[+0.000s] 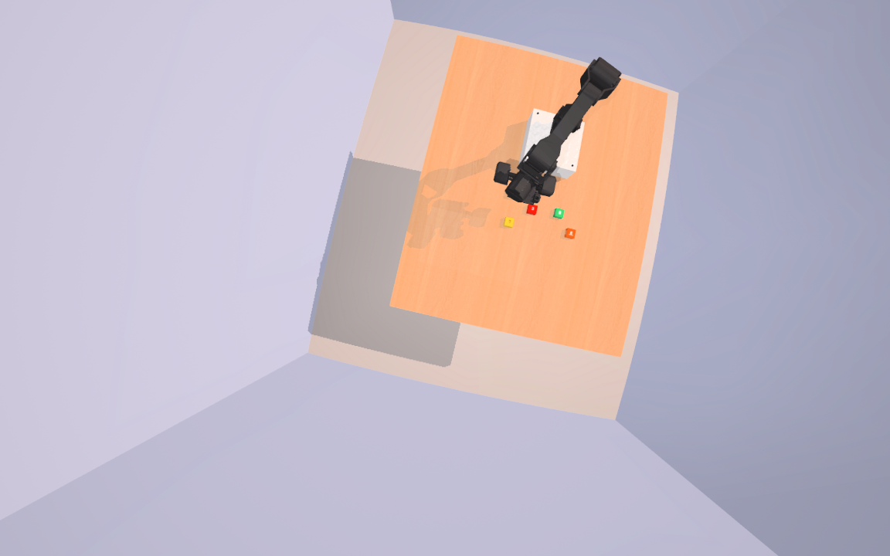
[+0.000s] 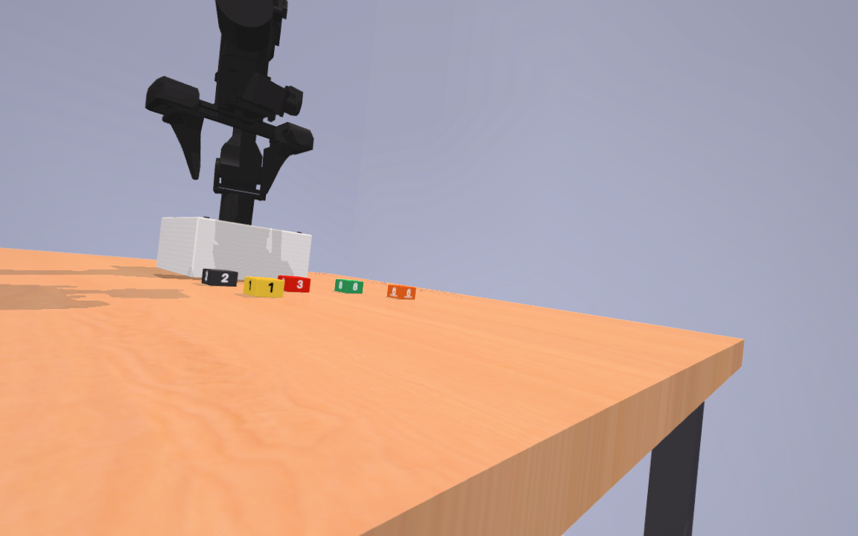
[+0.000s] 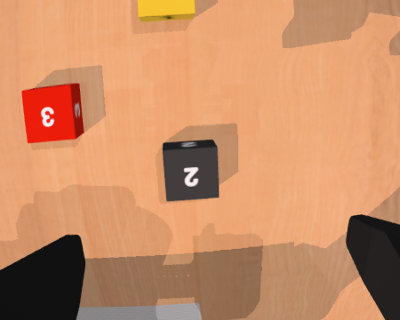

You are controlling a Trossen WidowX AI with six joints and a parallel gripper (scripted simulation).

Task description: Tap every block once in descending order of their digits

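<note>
Now: gripper tip 10 mm short of the green block, 190 mm to the right of it and 120 mm above it. Also, from my gripper tip: red block (20 mm ahead, 90 mm to the left, 120 mm below); then yellow block (100 mm ahead, 20 mm to the left, 120 mm below); then black block (10 mm behind, 120 mm below).
</note>
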